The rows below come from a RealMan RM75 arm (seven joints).
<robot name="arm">
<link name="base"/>
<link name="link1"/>
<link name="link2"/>
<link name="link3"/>
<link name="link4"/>
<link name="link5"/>
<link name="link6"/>
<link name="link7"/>
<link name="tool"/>
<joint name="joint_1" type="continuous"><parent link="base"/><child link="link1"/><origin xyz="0 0 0.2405" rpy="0 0 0"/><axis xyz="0 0 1"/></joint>
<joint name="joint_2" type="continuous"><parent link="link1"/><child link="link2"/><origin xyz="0 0 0" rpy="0 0 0"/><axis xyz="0 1 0"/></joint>
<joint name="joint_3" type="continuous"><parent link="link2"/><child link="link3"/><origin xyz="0 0 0.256" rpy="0 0 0"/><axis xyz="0 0 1"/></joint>
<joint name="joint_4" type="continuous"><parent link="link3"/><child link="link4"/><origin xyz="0 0 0" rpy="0 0 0"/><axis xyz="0 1 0"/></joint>
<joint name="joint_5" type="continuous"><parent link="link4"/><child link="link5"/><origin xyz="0 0 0.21" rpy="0 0 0"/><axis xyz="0 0 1"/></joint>
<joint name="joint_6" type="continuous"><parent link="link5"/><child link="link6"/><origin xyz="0 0 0" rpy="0 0 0"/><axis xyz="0 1 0"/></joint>
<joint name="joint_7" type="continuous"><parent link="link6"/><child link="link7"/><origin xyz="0 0 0.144" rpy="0 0 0"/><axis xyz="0 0 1"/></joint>
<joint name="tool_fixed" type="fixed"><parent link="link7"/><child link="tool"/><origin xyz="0 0 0" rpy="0 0 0"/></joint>
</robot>
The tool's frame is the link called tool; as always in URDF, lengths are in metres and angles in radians. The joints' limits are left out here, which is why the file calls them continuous.
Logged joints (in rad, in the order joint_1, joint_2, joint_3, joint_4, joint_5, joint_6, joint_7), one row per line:
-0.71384 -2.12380 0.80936 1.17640 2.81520 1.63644 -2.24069
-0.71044 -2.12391 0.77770 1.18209 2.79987 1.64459 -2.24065
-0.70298 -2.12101 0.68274 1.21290 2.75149 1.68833 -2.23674
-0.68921 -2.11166 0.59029 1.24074 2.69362 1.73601 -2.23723
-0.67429 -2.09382 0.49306 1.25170 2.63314 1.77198 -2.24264
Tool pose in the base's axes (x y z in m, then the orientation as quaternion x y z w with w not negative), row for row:
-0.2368 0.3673 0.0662 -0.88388 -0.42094 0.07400 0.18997
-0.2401 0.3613 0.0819 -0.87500 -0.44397 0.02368 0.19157
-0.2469 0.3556 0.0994 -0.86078 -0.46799 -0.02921 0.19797
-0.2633 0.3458 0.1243 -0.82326 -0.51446 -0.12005 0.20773
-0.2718 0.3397 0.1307 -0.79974 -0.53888 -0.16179 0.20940
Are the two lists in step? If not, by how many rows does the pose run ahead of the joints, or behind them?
The pose runs 2 rows ahead of the joints: the pose in row i belongs to the joints in row i + 2.
